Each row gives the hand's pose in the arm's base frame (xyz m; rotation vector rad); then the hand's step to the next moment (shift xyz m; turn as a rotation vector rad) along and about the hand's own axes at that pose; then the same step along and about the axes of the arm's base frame.
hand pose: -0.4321 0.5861 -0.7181 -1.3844 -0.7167 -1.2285
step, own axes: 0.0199 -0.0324 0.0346 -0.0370 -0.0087 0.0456
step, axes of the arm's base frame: -0.0147 0.0358 0.0338 -0.0058 0.0532 -0.0256
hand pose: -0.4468 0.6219 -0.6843 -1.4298 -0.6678 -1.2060
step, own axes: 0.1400 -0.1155 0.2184 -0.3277 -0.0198 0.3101
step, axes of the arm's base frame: 0.0087 0.2045 0.1968 -0.0290 0.3687 -0.2591
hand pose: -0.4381 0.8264 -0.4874 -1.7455 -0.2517 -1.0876
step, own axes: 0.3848 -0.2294 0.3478 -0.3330 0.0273 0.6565
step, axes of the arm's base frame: 0.2697 0.2762 0.4155 0.1867 0.6374 -0.3187
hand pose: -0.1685 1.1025 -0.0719 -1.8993 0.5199 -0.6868
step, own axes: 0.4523 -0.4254 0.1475 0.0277 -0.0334 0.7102
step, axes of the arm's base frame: 0.4574 -0.0141 0.4449 0.4944 0.4720 -0.1977
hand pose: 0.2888 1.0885 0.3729 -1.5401 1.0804 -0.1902
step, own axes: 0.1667 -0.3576 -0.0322 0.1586 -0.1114 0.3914
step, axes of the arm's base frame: 0.2566 -0.1813 0.2407 0.4004 0.1481 -0.0923
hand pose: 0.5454 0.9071 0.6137 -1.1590 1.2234 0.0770
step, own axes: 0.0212 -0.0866 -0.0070 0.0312 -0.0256 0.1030
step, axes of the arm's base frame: 0.0560 -0.0566 0.0407 0.0988 0.0461 -0.0187
